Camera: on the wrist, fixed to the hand. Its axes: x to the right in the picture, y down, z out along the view.
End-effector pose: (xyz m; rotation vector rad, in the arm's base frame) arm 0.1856 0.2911 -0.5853 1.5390 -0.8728 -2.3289
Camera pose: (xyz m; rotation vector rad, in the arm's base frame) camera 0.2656 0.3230 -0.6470 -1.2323 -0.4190 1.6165
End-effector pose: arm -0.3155 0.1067 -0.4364 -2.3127 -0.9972 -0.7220
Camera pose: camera -0.3929 0.0997 -0.3644 1.0661 2.6799 0.9366
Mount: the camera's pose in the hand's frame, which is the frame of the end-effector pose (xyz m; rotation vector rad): -0.0026 -0.0726 -0.0771 -0.0346 -0.1744 -1.6034
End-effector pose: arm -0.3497 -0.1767 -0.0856 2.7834 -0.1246 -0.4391
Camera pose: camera -0.3254 -0.0848 -0.0389 2.1540 2.0538 -0.9282
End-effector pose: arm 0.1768 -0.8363 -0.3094 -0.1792 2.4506 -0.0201
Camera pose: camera 0.1391 -0.9103 -0.2436 -1.9321 1.5264 -0.6008
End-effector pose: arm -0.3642 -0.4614 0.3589 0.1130 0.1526 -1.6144
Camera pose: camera -0.4382 -0.4426 0.2854 0.2486 -0.1257 3.0575
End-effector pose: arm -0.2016 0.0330 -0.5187 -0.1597 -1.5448 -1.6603
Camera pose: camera -0.2126 -0.0411 -0.5936 -0.9338 1.3590 2.1003
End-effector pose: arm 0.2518 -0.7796 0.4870 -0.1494 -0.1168 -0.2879
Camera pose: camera 0.2354 -0.8603 0.4203 -0.0848 -0.3943 -1.8779
